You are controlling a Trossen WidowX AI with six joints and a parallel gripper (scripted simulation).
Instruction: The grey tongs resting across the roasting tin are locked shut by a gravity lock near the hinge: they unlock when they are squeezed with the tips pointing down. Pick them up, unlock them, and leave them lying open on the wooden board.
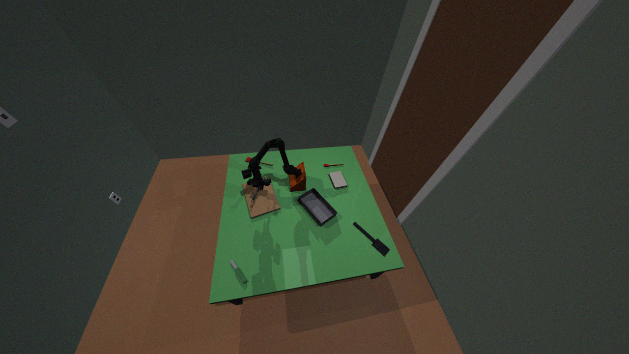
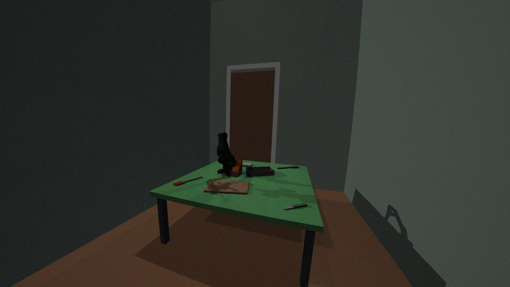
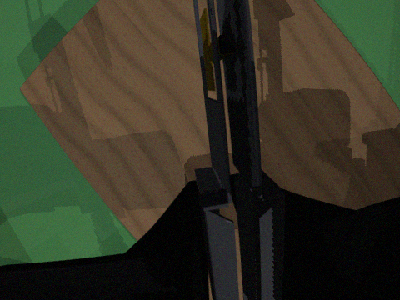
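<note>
Now: gripper tip 80 mm above the wooden board, 20 mm to the left of it and 10 mm past it. From my gripper tip the other things lie so: green-handled tool: 560 mm ahead, 190 mm to the right, 80 mm below; then yellow piece: 50 mm above, 40 mm ahead, 20 mm to the right; then roasting tin: 430 mm to the left, 190 mm ahead, 60 mm below.
</note>
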